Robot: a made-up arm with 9 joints. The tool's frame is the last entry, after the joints. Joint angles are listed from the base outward. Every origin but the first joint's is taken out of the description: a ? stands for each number. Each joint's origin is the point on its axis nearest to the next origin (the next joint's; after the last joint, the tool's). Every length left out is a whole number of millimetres.
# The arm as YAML. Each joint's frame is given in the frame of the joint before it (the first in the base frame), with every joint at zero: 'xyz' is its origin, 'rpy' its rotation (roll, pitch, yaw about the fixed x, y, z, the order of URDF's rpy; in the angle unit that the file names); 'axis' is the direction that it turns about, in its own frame. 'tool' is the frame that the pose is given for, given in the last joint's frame.
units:
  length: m
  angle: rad
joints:
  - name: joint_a
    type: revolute
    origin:
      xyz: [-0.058, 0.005, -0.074]
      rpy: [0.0, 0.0, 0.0]
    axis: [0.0, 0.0, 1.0]
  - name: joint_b
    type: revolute
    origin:
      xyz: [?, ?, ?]
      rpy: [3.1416, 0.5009, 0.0]
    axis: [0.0, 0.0, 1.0]
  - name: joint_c
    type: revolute
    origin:
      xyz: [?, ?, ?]
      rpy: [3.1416, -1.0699, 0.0]
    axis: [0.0, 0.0, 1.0]
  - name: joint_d
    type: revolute
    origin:
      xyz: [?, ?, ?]
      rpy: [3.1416, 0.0, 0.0]
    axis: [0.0, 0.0, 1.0]
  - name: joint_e
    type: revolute
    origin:
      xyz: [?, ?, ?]
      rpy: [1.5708, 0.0, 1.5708]
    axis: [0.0, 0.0, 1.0]
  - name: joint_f
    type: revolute
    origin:
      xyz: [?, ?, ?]
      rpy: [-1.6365, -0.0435, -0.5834]
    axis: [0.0, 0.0, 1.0]
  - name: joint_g
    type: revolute
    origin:
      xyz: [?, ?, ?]
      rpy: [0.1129, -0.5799, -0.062]
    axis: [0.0, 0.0, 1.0]
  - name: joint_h
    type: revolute
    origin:
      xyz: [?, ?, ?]
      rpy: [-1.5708, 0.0, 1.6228]
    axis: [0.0, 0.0, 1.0]
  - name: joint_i
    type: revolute
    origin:
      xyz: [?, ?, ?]
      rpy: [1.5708, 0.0, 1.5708]
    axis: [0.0, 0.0, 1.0]
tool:
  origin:
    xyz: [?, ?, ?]
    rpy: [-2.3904, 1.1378, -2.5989]
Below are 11 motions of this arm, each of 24 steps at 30 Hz.
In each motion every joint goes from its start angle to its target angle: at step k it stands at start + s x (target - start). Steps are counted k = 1, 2, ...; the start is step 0. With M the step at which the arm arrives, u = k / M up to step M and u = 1 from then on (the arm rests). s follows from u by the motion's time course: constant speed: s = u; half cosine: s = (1 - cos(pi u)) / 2; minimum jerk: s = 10 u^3 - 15 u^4 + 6 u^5.
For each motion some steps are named. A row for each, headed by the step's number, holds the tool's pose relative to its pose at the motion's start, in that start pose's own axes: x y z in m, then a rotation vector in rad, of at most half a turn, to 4 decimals.
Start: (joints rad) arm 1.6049 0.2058 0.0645 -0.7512 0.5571 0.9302 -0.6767 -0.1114 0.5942
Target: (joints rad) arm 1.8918 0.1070 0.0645 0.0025 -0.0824 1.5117 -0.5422 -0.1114 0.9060
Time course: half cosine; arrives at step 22
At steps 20, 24:
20: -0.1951 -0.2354 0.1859 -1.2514 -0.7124 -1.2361
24: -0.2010 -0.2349 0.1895 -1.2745 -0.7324 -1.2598

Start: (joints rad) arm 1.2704 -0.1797 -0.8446 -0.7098 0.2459 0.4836 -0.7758 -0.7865 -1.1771
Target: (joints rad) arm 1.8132 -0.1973 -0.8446 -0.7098 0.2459 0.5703 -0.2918 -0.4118 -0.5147
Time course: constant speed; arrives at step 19
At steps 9, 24:
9: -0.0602 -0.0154 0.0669 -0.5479 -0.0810 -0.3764
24: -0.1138 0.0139 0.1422 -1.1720 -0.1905 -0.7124

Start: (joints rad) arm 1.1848 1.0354 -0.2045 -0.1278 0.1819 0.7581 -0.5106 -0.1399 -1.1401
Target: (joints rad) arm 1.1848 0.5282 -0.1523 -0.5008 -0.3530 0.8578 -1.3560 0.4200 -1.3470
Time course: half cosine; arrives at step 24
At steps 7, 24:
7: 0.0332 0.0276 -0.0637 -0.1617 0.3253 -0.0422
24: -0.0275 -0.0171 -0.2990 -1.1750 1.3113 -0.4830

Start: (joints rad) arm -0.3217 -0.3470 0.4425 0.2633 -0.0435 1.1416 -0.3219 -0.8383 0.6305
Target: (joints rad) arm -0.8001 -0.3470 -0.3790 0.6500 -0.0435 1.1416 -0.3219 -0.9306 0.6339
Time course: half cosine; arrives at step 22
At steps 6, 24:
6: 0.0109 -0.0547 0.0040 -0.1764 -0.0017 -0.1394
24: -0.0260 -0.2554 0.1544 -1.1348 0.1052 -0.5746

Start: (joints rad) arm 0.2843 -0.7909 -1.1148 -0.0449 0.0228 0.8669 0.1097 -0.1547 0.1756
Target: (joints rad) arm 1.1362 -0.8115 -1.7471 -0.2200 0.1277 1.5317 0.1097 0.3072 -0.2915
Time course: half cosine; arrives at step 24
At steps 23, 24:
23: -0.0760 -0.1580 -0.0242 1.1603 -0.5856 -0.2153
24: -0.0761 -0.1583 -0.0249 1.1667 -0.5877 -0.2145

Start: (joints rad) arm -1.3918 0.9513 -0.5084 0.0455 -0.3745 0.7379 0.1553 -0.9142 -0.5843
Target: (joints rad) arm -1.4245 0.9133 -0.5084 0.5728 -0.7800 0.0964 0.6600 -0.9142 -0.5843
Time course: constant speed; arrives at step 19
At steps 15, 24:
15: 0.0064 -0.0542 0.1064 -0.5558 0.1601 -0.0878
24: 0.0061 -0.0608 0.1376 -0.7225 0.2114 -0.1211

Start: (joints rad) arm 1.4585 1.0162 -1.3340 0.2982 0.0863 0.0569 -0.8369 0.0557 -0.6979
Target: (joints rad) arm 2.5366 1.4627 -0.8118 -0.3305 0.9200 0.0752 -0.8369 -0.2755 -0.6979
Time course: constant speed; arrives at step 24
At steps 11, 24:
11: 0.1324 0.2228 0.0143 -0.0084 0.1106 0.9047
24: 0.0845 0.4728 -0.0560 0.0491 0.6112 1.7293

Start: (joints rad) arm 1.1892 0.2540 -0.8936 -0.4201 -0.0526 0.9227 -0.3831 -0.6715 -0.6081
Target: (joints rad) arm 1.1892 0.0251 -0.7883 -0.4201 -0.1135 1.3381 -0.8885 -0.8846 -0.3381
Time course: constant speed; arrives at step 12
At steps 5, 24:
5: 0.0182 0.0652 -0.0004 -0.1304 -0.0850 0.2776
24: 0.0151 0.1558 -0.0078 -0.2836 -0.2390 0.6551

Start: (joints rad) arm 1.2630 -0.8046 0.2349 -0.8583 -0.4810 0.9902 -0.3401 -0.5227 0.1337
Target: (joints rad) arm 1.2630 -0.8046 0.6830 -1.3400 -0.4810 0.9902 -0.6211 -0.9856 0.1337
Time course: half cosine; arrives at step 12
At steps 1, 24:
1: 0.0007 0.0057 0.0007 0.0161 -0.0091 0.0141
24: -0.0738 0.2632 0.1749 1.0731 -0.5633 0.6669

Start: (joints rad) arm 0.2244 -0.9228 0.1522 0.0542 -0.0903 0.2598 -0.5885 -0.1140 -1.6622
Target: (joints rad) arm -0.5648 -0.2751 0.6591 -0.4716 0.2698 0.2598 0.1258 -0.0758 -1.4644
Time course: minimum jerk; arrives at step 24
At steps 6, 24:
6: 0.0128 0.0240 -0.0028 0.0774 0.0048 0.1484
24: -0.0406 0.3287 -0.0248 0.7493 0.2175 1.2489

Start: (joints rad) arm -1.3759 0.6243 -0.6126 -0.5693 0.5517 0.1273 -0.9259 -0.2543 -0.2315
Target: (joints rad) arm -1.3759 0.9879 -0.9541 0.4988 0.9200 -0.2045 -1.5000 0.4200 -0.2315
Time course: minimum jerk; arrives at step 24
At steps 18, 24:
18: -0.2726 0.0460 0.0788 -0.1175 -0.3739 -0.4622
24: -0.2959 0.0655 0.0700 -0.1500 -0.3987 -0.5542

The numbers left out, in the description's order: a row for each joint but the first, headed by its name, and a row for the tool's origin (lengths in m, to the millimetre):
joint_b: -0.082 0.159 0.0
joint_c: -0.034 0.0 0.0
joint_d: -0.065 0.068 0.0
joint_e: 0.168 0.084 0.0
joint_f: 0.024 0.047 0.0
joint_g: 0.032 0.018 0.0
joint_h: 0.068 -0.146 0.0
joint_i: -0.053 -0.015 0.0
tool: -0.007 -0.027 0.0

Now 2 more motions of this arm.
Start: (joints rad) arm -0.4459 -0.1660 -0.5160 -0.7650 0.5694 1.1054 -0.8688 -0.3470 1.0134
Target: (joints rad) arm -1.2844 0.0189 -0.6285 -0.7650 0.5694 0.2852 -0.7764 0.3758 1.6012
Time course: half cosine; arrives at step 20
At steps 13, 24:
13: 0.0542 0.0649 0.1081 0.2511 0.3017 0.4349
24: 0.0861 0.0609 0.1644 0.3892 0.2090 0.5768

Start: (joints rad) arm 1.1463 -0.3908 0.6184 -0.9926 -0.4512 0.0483 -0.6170 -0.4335 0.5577
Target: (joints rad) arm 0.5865 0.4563 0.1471 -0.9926 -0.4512 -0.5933 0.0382 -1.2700 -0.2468
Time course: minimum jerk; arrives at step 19
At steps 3, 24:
3: 0.0009 -0.0211 0.0058 0.0163 -0.0183 -0.0441
24: -0.3591 -0.4406 0.2106 0.3100 -1.3487 -0.9284

